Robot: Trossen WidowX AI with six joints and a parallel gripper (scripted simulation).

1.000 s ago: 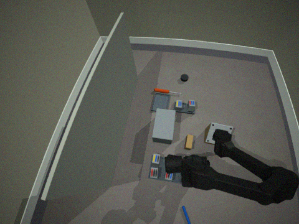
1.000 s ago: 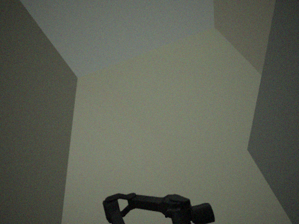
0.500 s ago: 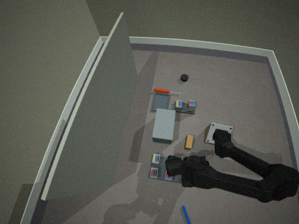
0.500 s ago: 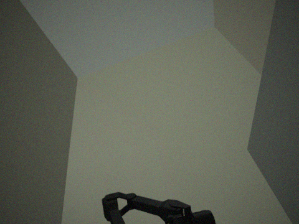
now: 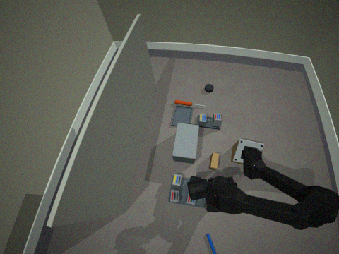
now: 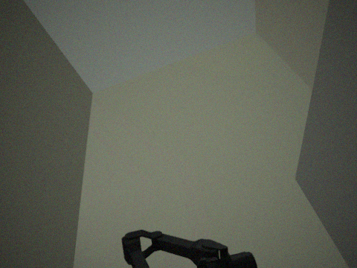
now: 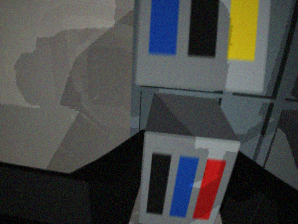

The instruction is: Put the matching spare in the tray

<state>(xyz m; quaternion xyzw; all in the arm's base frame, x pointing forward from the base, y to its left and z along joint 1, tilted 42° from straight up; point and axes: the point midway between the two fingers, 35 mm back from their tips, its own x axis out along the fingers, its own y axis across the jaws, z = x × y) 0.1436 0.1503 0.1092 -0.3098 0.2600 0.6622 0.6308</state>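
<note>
Now: gripper tip 340 mm to the left of the grey tray, 200 mm short of it and 10 mm above it. The rest, counted from my gripper tip: tan block 130 mm to the right, 10 mm above; then blue stick 240 mm to the left, 70 mm behind, 10 mm below; then grey box 160 mm to the right, 150 mm ahead, 30 mm above.
</note>
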